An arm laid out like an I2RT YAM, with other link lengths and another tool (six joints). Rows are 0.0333 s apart.
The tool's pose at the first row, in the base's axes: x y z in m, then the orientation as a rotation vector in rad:
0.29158 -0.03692 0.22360 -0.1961 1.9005 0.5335
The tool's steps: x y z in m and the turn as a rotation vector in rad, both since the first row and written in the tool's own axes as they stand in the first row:
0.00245 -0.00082 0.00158 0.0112 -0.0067 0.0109
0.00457 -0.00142 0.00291 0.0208 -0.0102 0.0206
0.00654 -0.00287 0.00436 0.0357 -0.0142 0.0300
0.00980 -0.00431 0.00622 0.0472 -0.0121 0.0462
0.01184 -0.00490 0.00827 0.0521 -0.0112 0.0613
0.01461 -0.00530 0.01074 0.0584 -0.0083 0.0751
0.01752 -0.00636 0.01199 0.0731 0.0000 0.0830
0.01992 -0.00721 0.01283 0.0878 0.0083 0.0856
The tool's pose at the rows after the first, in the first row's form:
0.29227 -0.03665 0.22066 -0.1765 1.8986 0.5301
0.29279 -0.03634 0.21816 -0.1601 1.8992 0.5275
0.29380 -0.03675 0.21553 -0.1404 1.9003 0.5195
0.29464 -0.03681 0.21160 -0.1182 1.9077 0.5192
0.29580 -0.03618 0.20896 -0.1010 1.9121 0.5246
0.29695 -0.03510 0.20558 -0.0846 1.9186 0.5276
0.29728 -0.03514 0.20226 -0.0698 1.9311 0.5186
0.29737 -0.03524 0.19958 -0.0600 1.9426 0.5060

